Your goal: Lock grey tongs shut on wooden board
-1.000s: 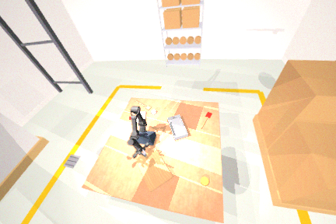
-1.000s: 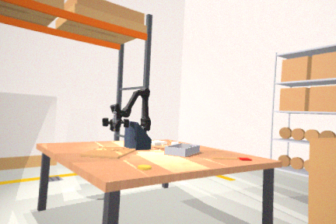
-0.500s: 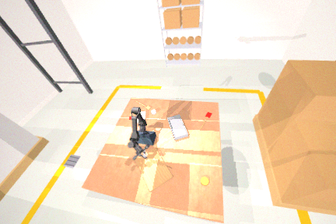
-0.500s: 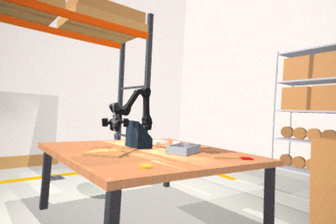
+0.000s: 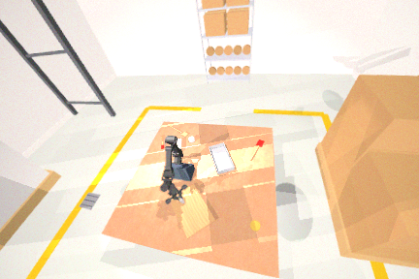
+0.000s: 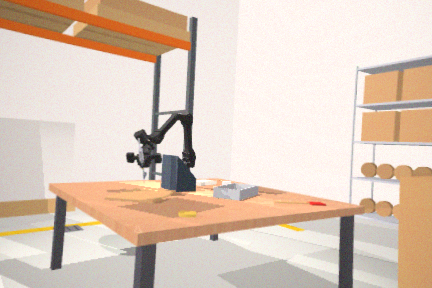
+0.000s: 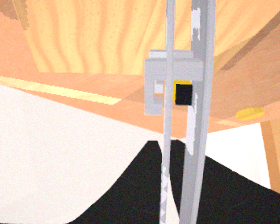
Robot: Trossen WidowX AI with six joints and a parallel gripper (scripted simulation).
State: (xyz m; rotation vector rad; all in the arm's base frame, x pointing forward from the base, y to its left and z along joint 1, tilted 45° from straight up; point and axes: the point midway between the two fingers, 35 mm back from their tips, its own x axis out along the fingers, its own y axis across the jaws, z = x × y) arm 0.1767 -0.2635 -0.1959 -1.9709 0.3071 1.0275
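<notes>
Now: gripper tip 5 cm past the yellow lock tab, 3 cm to the right of it and 1 cm above it. From my gripper tip the other things lie so: tong arm (1 cm behind, 5 cm above); then yellow disc (52 cm ahead, 14 cm below); then wooden board (2 cm ahead, 1 cm to the left, 14 cm below).
</notes>
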